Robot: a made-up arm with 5 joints.
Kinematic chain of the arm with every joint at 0, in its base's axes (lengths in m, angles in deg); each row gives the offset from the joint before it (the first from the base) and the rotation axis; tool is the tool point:
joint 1: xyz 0 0 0.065 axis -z
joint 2: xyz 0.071 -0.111 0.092 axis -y
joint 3: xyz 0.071 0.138 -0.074 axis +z
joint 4: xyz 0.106 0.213 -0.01 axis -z
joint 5: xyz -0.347 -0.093 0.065 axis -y
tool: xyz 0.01 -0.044 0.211
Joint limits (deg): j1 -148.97..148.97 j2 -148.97..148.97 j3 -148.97..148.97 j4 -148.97..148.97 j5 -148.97..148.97
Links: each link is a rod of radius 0.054 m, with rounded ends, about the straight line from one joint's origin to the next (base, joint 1, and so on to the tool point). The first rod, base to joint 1, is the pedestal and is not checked.
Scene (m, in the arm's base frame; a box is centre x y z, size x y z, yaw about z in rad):
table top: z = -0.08
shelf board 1: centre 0.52 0.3 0.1 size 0.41 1 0.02 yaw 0.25
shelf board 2: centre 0.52 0.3 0.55 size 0.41 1 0.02 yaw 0.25
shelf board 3: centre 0.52 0.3 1 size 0.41 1 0.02 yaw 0.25
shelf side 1: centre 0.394 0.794 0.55 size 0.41 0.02 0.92 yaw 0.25
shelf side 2: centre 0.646 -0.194 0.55 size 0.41 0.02 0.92 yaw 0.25
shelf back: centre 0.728 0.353 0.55 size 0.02 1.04 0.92 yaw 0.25
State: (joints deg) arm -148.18 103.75 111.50 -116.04 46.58
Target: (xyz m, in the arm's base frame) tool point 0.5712 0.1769 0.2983
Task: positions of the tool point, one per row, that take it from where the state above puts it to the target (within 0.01 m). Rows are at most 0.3 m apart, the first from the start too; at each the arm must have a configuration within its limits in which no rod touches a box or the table.
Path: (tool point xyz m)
1: -0.2191 -0.3488 0.4465
2: -0.2054 -0.1004 0.5927
3: -0.1254 0.1702 0.5748
4: 0.0104 0.3405 0.4147
5: 0.0613 0.3583 0.4200
6: 0.1238 0.3738 0.4190
7: 0.2003 0.3806 0.4109
8: 0.2899 0.3708 0.3951
9: 0.3876 0.3366 0.3711
10: 0.4850 0.2727 0.3388
11: 0.5712 0.1769 0.2983

